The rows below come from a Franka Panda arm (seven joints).
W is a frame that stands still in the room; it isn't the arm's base.
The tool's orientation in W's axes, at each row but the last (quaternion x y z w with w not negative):
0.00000, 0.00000, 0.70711, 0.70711
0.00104, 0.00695, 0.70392, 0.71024
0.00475, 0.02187, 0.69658, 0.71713
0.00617, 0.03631, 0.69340, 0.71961
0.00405, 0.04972, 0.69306, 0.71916
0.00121, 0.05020, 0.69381, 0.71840
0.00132, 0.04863, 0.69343, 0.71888
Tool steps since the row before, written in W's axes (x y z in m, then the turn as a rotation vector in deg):
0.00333, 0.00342, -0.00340, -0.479, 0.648, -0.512
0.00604, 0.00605, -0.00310, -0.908, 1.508, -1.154
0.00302, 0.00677, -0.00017, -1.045, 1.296, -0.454
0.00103, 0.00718, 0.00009, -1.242, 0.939, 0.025
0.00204, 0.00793, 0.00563, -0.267, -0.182, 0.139
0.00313, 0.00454, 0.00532, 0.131, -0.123, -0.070
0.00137, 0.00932, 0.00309, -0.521, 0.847, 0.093
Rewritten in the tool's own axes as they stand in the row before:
0.00342, -0.00333, -0.00340, 0.648, 0.479, -0.512
0.00613, -0.00602, -0.00298, 1.510, 0.908, -1.152
0.00686, -0.00282, 0.00011, 1.276, 1.065, -0.463
0.00720, -0.00075, 0.00045, 0.892, 1.276, -0.012
0.00761, -0.00130, 0.00626, -0.200, 0.269, 0.106
0.00425, -0.00257, 0.00583, -0.113, -0.140, -0.068
0.00913, -0.00079, 0.00378, 0.821, 0.558, 0.111

